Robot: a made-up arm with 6 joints.
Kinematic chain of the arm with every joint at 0, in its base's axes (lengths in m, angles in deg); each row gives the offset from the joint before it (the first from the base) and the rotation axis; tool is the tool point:
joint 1: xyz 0 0 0.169 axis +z
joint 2: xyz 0 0 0 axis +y
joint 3: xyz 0 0 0.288 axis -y
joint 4: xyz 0 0 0 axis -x
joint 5: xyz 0.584 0 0 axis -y
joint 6: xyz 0 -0.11 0 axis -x
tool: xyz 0 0 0
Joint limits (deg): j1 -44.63..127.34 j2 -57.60..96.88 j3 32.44..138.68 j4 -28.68..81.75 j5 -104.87..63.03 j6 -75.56..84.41
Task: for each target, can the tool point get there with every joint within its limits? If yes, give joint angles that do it. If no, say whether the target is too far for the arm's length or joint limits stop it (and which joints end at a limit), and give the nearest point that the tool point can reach.
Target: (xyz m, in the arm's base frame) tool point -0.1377 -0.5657 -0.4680
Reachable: no: joint limits stop it (at a limit: joint 1, joint 2, joint 3) | nearest point 0.2822 -0.4170 -0.4134 | short by 0.449 m
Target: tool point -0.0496 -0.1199 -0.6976
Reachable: no: joint limits stop it (at a limit: joint 1, joint 2, joint 3, joint 4) | nearest point 0.2811 -0.4131 -0.4151 | short by 0.525 m
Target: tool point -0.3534 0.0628 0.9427
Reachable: yes | joints -27.09 -44.24 63.05 -17.30 -79.74 55.28
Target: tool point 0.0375 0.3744 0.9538
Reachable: yes | joints 94.85 12.44 62.66 51.11 14.06 -34.72
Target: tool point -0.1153 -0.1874 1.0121
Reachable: yes | joints 28.46 -1.90 106.85 -3.65 40.94 70.51
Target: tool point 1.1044 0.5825 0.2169
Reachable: no: too far | nearest point 0.7797 0.4113 0.2028 | short by 0.367 m
